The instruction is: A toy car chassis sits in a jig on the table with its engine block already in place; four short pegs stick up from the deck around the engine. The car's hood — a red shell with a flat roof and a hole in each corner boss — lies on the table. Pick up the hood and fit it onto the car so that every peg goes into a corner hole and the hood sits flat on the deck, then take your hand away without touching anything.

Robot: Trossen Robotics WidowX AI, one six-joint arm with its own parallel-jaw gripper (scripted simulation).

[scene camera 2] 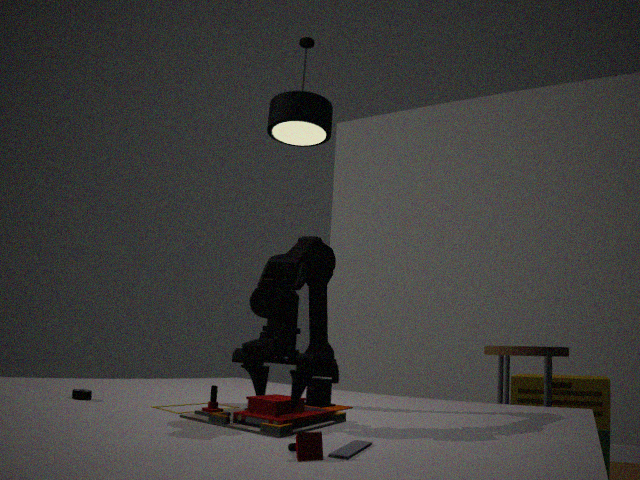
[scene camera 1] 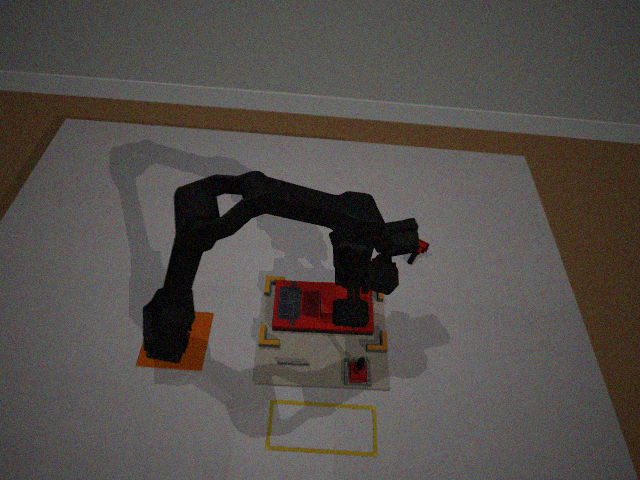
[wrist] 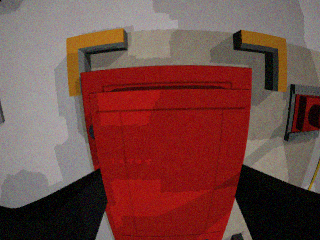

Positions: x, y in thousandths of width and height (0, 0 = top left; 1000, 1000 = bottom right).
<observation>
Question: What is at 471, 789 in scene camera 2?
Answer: My gripper.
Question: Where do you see a jig plate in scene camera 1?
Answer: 463, 749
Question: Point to a red hood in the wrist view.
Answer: At 530, 644
</observation>
